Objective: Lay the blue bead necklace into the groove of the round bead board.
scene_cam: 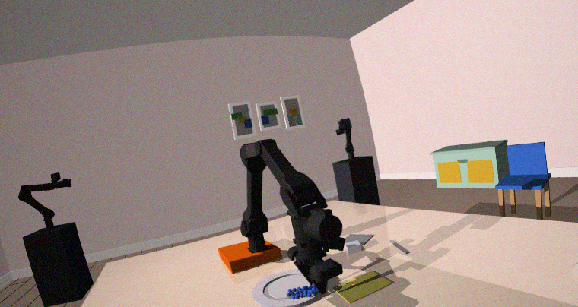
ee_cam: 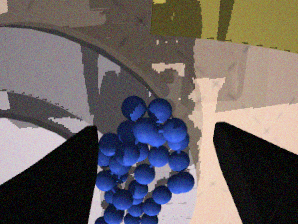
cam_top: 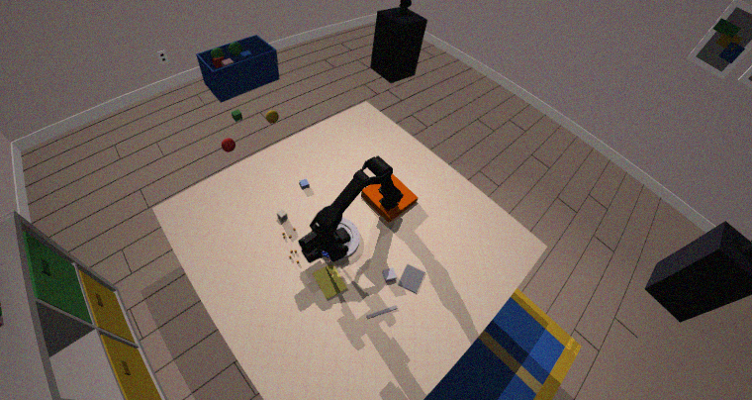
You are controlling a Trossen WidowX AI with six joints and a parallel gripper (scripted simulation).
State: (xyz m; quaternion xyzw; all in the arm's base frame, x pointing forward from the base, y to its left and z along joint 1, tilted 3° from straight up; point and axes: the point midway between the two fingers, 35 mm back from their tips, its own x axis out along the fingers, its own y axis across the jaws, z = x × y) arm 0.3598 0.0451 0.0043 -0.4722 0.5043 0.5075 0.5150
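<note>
Now: the round bead board 80 mm behind my gripper tip, 50 mm to the right of it and 10 mm below it. From my gripper tip the other things lie so: yellow sheet (100 mm to the left, 50 mm ahead, 10 mm below); then small grey block (210 mm to the left, 150 mm behind); then pale cube (260 mm to the right, 60 mm ahead).
</note>
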